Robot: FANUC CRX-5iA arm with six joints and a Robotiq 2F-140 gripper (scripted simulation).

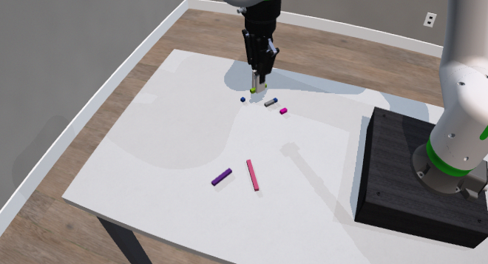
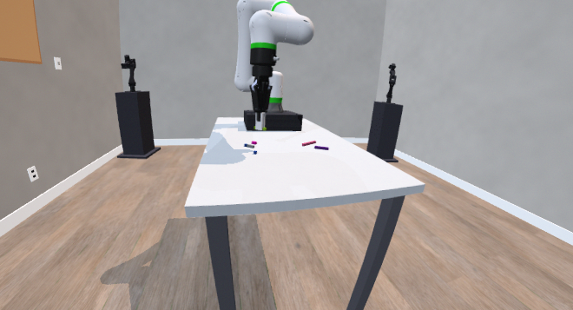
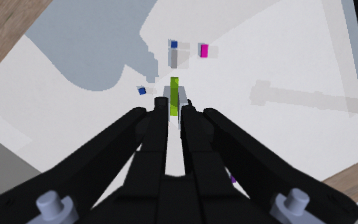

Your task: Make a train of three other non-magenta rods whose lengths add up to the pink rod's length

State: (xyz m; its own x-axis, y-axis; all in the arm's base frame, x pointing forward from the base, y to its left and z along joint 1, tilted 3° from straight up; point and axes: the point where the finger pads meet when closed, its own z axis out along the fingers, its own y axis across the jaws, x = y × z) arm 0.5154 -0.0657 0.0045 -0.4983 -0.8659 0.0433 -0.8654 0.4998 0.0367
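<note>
Right now my hand is 2 cm past the grey rod, 4 cm to the left of it and 11 cm above it. Round my hand: magenta rod (7 cm behind, 2 cm to the right, 11 cm below); then lime rod (3 cm below); then pink rod (9 cm behind, 22 cm to the left, 11 cm below).
</note>
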